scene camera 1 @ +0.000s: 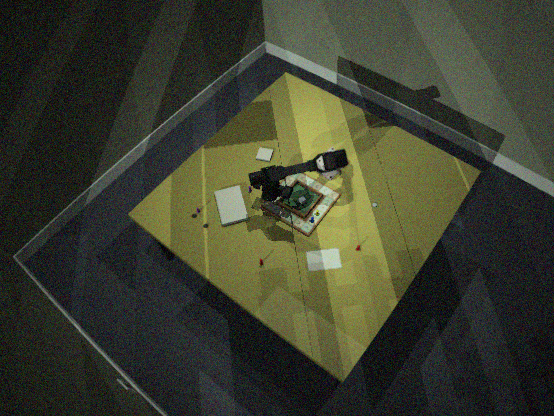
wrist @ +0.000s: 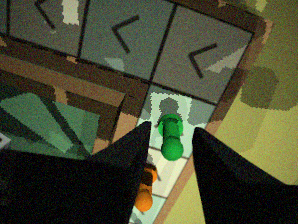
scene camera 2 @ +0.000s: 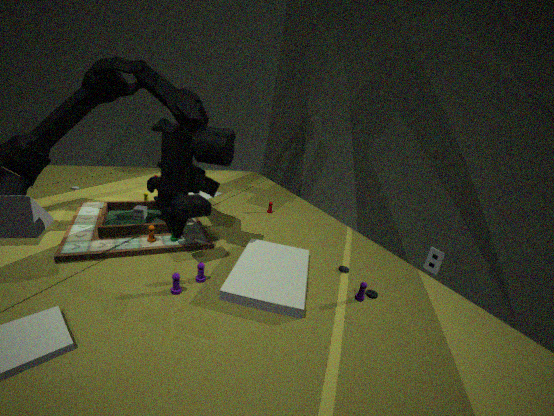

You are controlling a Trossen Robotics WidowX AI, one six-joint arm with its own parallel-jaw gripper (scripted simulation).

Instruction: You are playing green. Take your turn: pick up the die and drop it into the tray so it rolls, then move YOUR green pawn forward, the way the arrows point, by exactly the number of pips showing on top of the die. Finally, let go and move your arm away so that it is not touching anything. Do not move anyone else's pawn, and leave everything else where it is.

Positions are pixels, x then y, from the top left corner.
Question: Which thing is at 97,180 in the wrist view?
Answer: My gripper.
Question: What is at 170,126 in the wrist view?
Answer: A green pawn.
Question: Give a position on a white box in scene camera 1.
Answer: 230,202
